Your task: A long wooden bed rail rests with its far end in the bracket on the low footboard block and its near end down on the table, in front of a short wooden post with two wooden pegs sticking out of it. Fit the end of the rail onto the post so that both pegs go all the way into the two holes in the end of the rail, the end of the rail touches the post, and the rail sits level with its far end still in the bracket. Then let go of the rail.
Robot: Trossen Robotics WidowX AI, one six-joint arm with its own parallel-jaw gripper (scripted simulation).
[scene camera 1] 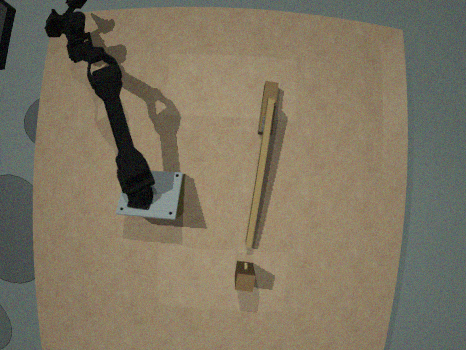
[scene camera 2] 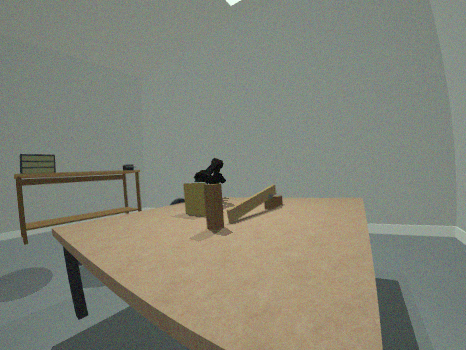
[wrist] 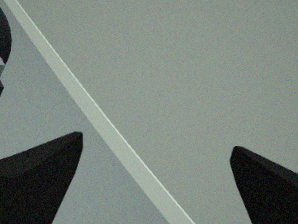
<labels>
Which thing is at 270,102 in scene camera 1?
A wooden rail.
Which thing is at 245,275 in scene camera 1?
A short post.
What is the gripper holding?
Nothing.
</labels>
